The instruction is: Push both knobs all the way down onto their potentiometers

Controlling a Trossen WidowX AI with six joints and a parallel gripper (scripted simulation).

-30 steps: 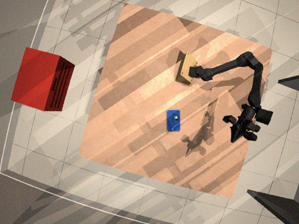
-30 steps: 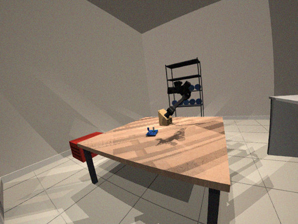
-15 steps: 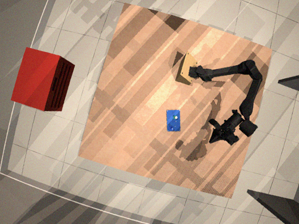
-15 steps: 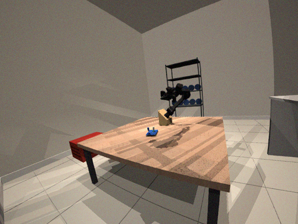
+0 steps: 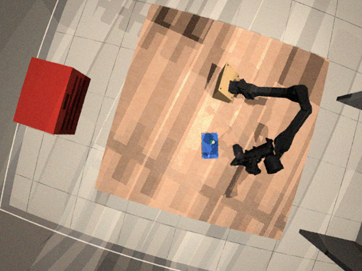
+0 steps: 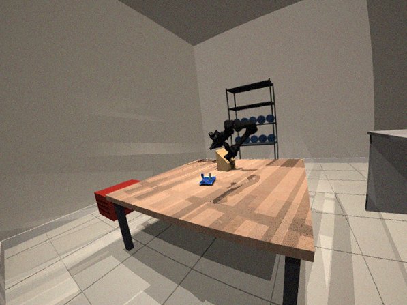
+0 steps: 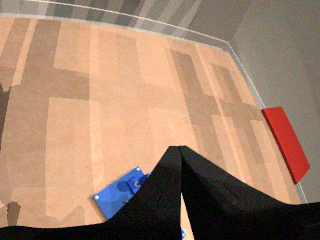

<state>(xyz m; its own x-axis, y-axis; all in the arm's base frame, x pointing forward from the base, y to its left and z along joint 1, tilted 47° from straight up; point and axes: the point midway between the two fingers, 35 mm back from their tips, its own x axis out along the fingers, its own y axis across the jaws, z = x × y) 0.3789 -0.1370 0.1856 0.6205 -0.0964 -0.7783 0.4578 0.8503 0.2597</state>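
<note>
Now: gripper tip 21 cm above the grey knob, 9 cm past it and 7 cm to the left of it. The rest, counted from my gripper tip: green potentiometer (22 cm below, 9 cm behind, 7 cm to the right); then dark knob (19 cm below, 8 cm to the right, 1 cm behind).
</note>
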